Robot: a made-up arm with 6 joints.
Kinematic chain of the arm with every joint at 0, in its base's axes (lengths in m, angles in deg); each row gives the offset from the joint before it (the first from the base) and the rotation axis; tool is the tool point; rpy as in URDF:
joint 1: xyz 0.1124 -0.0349 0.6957 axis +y
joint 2: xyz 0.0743 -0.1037 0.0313 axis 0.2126 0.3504 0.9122
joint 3: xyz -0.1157 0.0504 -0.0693 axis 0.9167 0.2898 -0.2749
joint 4: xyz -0.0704 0.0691 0 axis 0.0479 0.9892 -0.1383
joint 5: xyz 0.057 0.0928 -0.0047 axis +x
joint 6: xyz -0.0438 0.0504 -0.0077 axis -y
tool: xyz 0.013 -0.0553 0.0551 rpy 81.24 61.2 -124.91
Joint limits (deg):
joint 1: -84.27..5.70
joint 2: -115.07..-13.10
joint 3: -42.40..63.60
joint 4: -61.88..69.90
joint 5: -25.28..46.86
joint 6: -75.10..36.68
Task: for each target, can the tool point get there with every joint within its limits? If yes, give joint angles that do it. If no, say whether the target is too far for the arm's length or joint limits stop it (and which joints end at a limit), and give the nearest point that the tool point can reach.
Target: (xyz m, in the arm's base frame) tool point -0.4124 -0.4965 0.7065
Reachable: no: too far | nearest point -0.0197 -0.0181 0.6984 | short by 0.619 m
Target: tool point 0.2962 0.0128 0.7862
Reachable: yes | joints -8.94 -88.42 47.22 -12.60 -15.08 -13.63
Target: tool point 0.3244 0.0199 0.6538
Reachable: yes | joints -9.10 -67.96 6.27 33.10 27.12 -23.55
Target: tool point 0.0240 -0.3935 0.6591
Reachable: no: joint limits stop it (at a limit: joint 1, joint 2, joint 3) | nearest point 0.0133 -0.0281 0.6943 | short by 0.367 m
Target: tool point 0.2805 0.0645 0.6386
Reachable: yes | joints -44.40 -33.64 -30.81 57.35 -15.44 -2.37
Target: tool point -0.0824 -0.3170 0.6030
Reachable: no: joint limits stop it (at a limit: joint 1, joint 2, joint 3, joint 4) | nearest point -0.0032 -0.0243 0.6831 | short by 0.314 m
